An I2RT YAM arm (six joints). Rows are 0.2 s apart.
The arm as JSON. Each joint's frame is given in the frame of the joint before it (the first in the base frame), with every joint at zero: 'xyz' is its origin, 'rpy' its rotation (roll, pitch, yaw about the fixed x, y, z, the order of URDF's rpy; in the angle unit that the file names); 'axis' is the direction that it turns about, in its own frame. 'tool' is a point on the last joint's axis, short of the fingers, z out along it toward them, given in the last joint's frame.
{
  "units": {
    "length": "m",
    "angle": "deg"
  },
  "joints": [
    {
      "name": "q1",
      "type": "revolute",
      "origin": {
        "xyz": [
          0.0,
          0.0,
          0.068
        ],
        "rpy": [
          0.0,
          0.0,
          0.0
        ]
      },
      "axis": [
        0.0,
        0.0,
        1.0
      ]
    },
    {
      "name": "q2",
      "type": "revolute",
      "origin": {
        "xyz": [
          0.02,
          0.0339,
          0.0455
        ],
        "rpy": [
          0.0,
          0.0,
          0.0
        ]
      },
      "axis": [
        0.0,
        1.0,
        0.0
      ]
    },
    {
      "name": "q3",
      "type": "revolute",
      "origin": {
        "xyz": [
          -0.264,
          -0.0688,
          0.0
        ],
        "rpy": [
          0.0,
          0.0,
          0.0
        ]
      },
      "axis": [
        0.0,
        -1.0,
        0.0
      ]
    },
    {
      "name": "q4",
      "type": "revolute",
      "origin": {
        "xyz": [
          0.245,
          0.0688,
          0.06
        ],
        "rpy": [
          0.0,
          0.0,
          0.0
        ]
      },
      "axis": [
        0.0,
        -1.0,
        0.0
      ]
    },
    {
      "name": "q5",
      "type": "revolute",
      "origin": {
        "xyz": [
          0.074,
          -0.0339,
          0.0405
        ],
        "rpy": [
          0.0,
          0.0,
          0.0
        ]
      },
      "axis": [
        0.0,
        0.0,
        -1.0
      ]
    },
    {
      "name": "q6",
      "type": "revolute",
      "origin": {
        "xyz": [
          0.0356,
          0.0,
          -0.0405
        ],
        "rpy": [
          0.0,
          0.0,
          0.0
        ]
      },
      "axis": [
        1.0,
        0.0,
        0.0
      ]
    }
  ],
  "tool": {
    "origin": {
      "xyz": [
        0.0,
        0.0,
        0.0
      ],
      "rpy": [
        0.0,
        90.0,
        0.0
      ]
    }
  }
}
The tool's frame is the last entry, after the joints.
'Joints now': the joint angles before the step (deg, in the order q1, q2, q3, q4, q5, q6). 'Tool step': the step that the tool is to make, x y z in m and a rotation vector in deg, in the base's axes. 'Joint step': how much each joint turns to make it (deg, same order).
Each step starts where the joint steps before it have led.
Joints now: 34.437 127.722 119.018 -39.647 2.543 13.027
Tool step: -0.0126 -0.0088 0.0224 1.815 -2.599 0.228
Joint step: -0.030 -5.137 -4.082 2.123 -0.197 -0.169
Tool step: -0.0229 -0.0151 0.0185 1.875 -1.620 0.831
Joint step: -0.021 -7.632 -8.021 2.789 -1.052 -0.137
